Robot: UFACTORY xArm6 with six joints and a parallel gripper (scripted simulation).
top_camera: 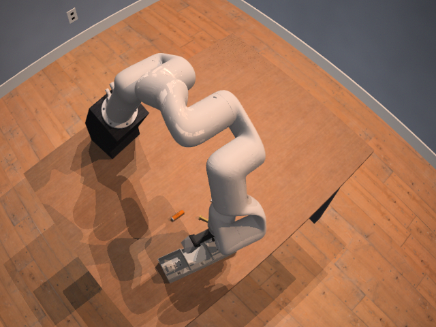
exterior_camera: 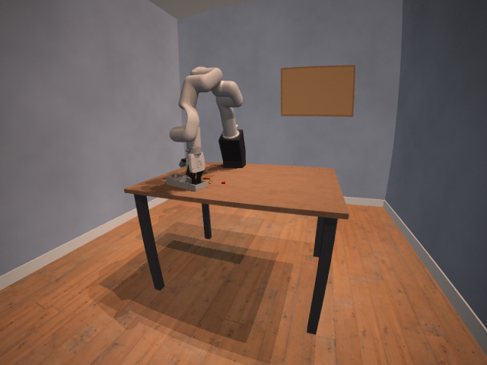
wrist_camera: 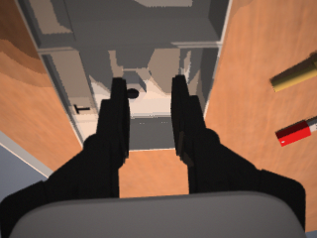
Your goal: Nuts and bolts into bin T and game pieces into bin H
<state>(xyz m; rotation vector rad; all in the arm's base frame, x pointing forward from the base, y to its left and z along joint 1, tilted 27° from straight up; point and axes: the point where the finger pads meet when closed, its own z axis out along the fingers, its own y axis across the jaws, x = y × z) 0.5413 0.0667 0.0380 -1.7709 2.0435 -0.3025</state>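
Right now the grey hex nut is 1 cm ahead of my hand and 3 cm below it. Round my hand: grey bin tray (8 cm to the right, 1 cm below); brass bolt (11 cm behind, 1 cm to the left, 3 cm below); red USB stick (14 cm behind, 8 cm to the left, 3 cm below).
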